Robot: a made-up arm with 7 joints.
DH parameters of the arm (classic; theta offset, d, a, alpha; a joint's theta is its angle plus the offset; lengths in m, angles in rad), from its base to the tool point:
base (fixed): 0 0 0 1.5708
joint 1: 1.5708 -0.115 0 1.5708
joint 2: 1.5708 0 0 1.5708
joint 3: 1.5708 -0.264 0 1.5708
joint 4: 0 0 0 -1.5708
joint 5: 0 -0.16 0 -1.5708
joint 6: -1.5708 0 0 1.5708
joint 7: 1.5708 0 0 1.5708
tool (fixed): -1.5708 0 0 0
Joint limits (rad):
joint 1: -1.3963..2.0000
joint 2: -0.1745..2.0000
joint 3: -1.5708..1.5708
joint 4: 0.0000..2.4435
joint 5: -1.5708..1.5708
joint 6: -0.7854..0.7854
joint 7: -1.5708..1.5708
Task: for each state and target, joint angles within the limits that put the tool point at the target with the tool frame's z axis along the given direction. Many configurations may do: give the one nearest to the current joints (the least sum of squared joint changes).
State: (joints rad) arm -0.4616 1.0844 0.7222 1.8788 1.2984 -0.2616 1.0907
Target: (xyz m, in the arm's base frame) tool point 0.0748 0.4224 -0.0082 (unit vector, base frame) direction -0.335 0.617 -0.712
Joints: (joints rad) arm -0.2528 1.1285 1.0858 1.5132 1.4841 -0.3625 1.1277
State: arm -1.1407 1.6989 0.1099 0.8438 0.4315 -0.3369 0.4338
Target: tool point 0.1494 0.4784 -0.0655 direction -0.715 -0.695 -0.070
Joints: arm -1.3456 1.8085 0.4058 0.7225 0.6660 -0.0148 -0.5977
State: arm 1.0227 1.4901 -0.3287 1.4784 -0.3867 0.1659 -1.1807
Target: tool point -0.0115 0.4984 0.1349 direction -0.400 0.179 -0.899
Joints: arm 0.7294 1.9398 -0.4304 0.5936 -0.6326 0.0791 -1.2276
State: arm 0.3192 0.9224 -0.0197 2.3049 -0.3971 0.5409 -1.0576
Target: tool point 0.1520 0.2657 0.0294 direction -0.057 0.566 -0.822
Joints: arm 0.8062 1.2292 -0.2604 2.1840 -0.6540 0.0735 -0.5616
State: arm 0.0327 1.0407 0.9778 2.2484 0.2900 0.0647 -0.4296
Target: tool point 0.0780 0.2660 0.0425 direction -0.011 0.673 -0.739
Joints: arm -0.0025 1.4014 0.7143 2.4414 0.1345 -0.2852 -0.4430
